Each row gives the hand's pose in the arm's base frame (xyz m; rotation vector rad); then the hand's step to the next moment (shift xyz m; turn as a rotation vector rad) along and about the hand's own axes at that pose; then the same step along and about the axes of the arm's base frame.
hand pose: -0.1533 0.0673 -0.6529 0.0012 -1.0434 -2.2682
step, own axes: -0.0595 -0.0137 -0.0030 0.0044 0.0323 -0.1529
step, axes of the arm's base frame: 0.0408 0.0371 -0.0263 0.0526 -0.1225 -0.0817
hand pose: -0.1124 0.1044 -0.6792 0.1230 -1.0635 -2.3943
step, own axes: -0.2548 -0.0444 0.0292 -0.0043 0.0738 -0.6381
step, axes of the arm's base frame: 0.1935 0.1688 -0.0425 0.2138 -0.4658 -0.3872
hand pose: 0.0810 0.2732 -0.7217 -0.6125 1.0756 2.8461
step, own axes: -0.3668 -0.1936 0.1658 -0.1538 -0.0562 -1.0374
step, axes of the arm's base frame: 0.3134 0.2909 0.1291 0.5131 -0.6086 -0.6851
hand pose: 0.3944 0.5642 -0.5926 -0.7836 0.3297 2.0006
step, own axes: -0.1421 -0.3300 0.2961 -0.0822 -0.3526 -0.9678
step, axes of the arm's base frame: 0.2131 0.2324 0.3426 0.7096 -0.3671 -0.6553
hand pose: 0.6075 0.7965 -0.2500 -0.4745 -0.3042 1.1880
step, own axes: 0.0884 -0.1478 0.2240 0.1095 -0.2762 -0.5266
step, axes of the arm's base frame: 0.0463 0.0827 0.2662 0.5086 -0.0800 -0.3169
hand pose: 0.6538 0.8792 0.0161 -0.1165 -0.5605 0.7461
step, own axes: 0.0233 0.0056 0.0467 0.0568 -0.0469 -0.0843
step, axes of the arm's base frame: -0.0139 0.0154 0.0482 0.1065 0.0116 -0.0326
